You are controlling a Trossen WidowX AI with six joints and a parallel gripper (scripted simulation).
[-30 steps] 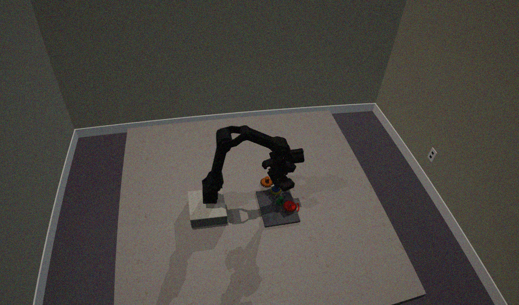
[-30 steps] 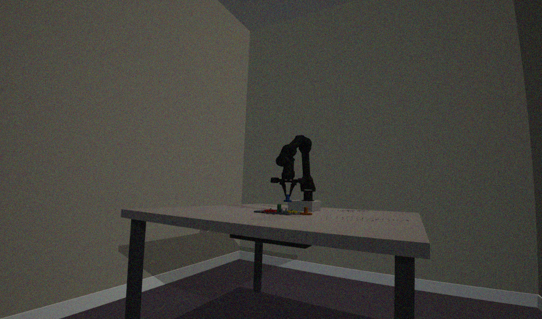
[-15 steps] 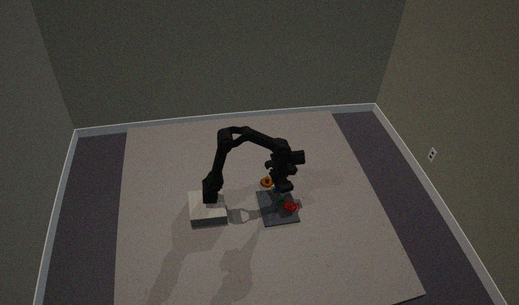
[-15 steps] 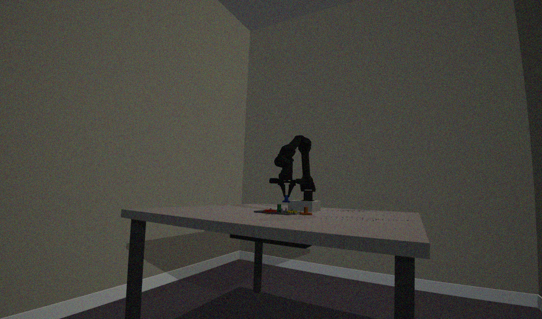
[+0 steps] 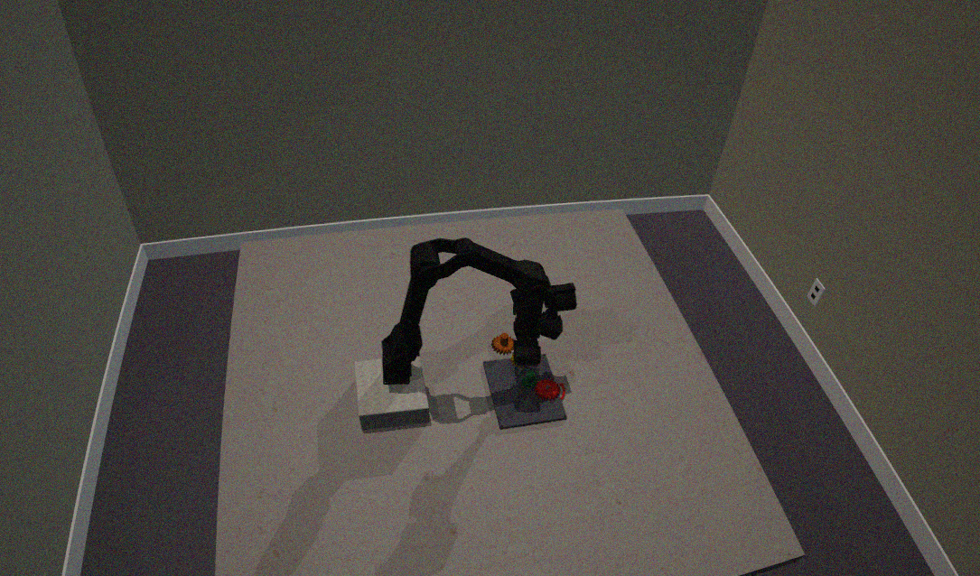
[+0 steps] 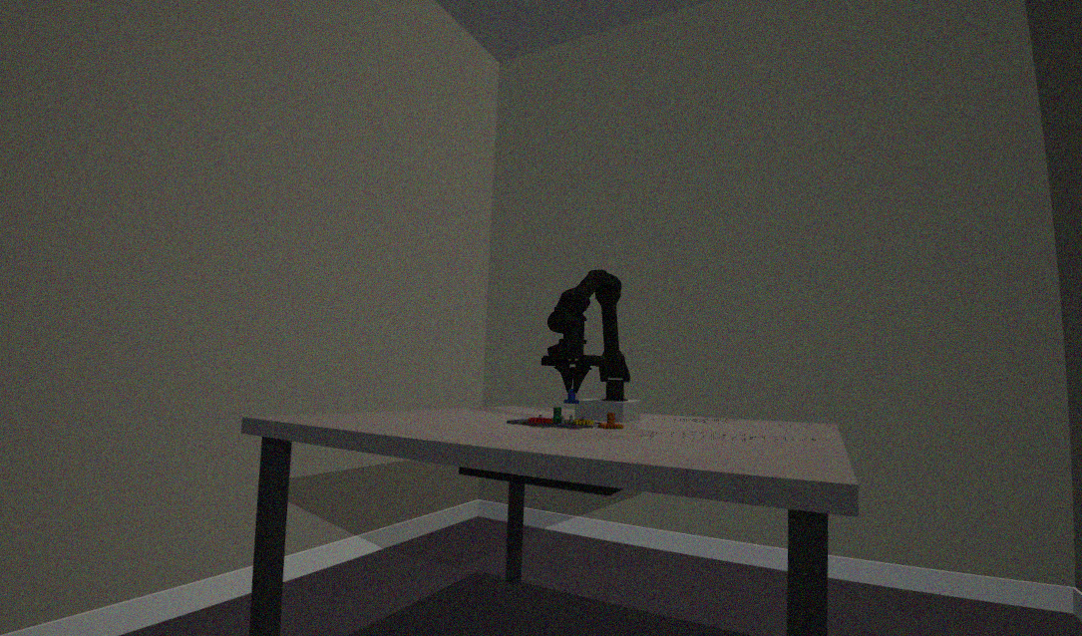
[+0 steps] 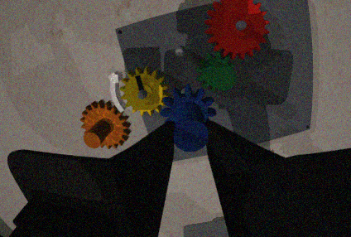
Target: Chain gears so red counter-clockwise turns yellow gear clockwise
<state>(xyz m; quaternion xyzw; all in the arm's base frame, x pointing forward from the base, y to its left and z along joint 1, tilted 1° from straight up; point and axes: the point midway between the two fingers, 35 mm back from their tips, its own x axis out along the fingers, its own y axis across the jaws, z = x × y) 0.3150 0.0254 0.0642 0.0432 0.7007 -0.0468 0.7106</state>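
Now: gripper tip 2 cm short of the green gear, 3 cm to the left of it and 6 cm above it. The rest, counted from my gripper tip: blue gear (1 cm below); red gear (6 cm ahead, 6 cm to the right, 7 cm below); yellow gear (1 cm ahead, 4 cm to the left, 7 cm below).
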